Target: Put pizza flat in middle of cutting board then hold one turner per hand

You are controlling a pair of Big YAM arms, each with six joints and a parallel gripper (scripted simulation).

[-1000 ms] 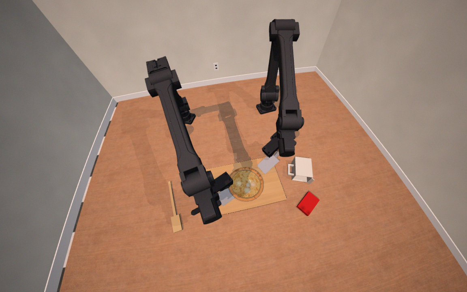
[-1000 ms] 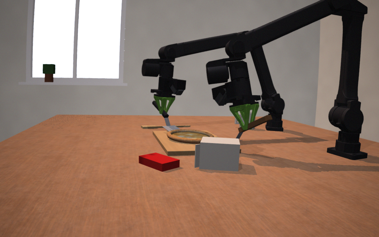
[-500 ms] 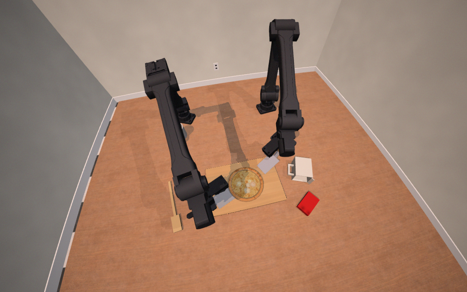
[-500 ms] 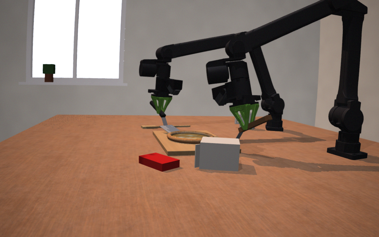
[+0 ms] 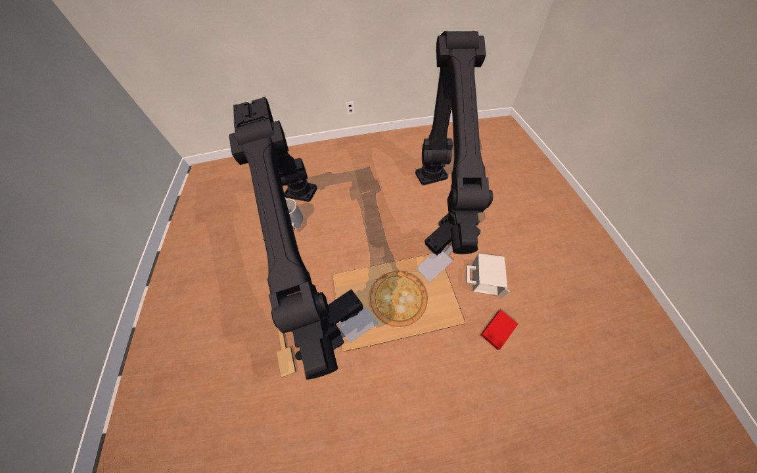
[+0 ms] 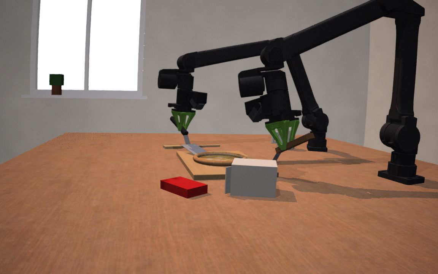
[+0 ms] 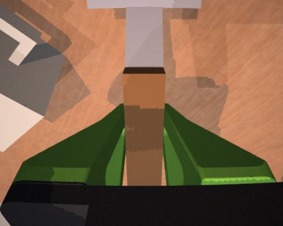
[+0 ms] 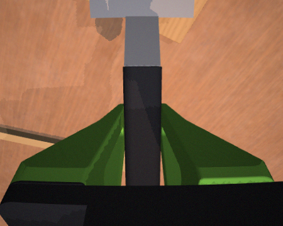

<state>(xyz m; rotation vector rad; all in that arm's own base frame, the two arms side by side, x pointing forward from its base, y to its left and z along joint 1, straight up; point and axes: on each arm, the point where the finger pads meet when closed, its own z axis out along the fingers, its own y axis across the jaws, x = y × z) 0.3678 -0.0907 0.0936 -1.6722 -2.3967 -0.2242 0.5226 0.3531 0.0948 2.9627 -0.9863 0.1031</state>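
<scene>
My left gripper is now 11 cm short of the white boxy mug, 7 cm to the right of it and 6 cm above it. From my left hand the other things lie so: brown-handled turner (2 cm ahead, 3 cm to the right, 3 cm below); pizza (13 cm ahead, 21 cm to the right, 7 cm below); cutting board (13 cm ahead, 22 cm to the right, 9 cm below).
</scene>
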